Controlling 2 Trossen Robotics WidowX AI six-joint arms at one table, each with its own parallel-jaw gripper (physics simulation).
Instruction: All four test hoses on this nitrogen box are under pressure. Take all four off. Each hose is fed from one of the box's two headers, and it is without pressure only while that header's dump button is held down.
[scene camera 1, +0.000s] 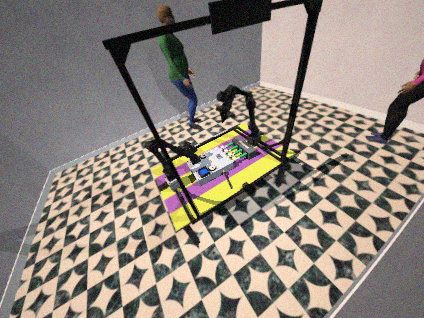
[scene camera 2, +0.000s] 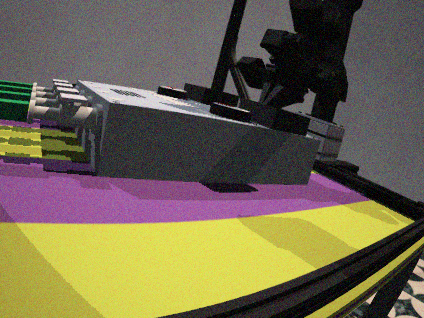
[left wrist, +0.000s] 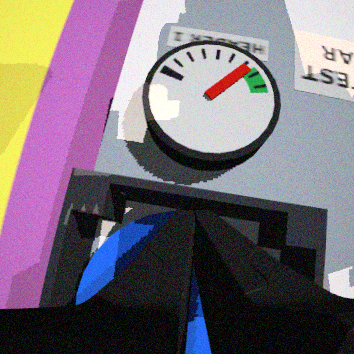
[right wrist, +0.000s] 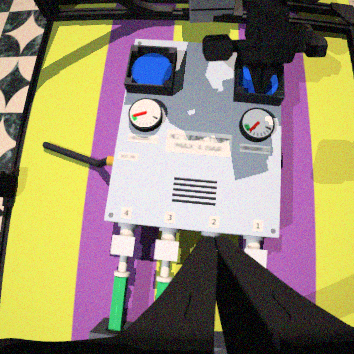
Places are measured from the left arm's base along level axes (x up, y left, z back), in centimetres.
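Where they show: left gripper, fingertip midpoint: (scene camera 2: 258, 113) (left wrist: 190, 216) (right wrist: 258, 95); right gripper, fingertip midpoint: (scene camera 1: 221, 122) (right wrist: 211, 246); left arm's base at its link origin: (scene camera 1: 171, 177) (scene camera 2: 321, 119); right arm's base at its link origin: (scene camera 1: 254, 135).
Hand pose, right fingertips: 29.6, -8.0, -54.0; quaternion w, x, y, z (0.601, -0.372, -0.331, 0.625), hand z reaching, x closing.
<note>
Things, the pixels of their centre, and the offset from my right fingertips, as dx, dy, dz. "spot": a spot on its surface instead. Level surfaces: height alone.
- header 1 blue button at the middle of its body: (left wrist: 177, 306) (right wrist: 256, 82) -32.6, +13.6, +26.8
- header 1 gauge at a spot on its surface: (left wrist: 225, 120) spot: -31.3, +11.8, +19.6
- black bent pipe at a spot on its surface: (right wrist: 72, 154) spot: -39.4, -22.1, +17.2
- purple mat at its surface level: dx -40.8
The pale nitrogen box (scene camera 1: 227, 158) (scene camera 2: 200, 145) (left wrist: 305, 140) (right wrist: 150, 185) lies on the mat. My left gripper (left wrist: 190, 216) (right wrist: 258, 95) is shut, its tips inside the black surround of the header 1 blue button (left wrist: 115, 255) (right wrist: 274, 86); contact is hidden. The header 1 gauge (left wrist: 225, 120) (right wrist: 262, 132) has its red needle at the edge of the green band. The other blue button (right wrist: 151, 69) (scene camera 1: 203, 172) is uncovered; its gauge (right wrist: 146, 120) points near green. Green hoses (scene camera 2: 15, 109) (right wrist: 118, 300) are on the ports. My right gripper (right wrist: 211, 246) (scene camera 1: 224, 119) is shut, above the box, overlapping hose 2 in its wrist view.
A black bent pipe (right wrist: 72, 154) with an orange fitting sticks out from the box's side. A black frame (scene camera 1: 135, 92) stands around the striped yellow and purple mat (scene camera 2: 150, 260) (right wrist: 55, 250). Two people stand beyond the table.
</note>
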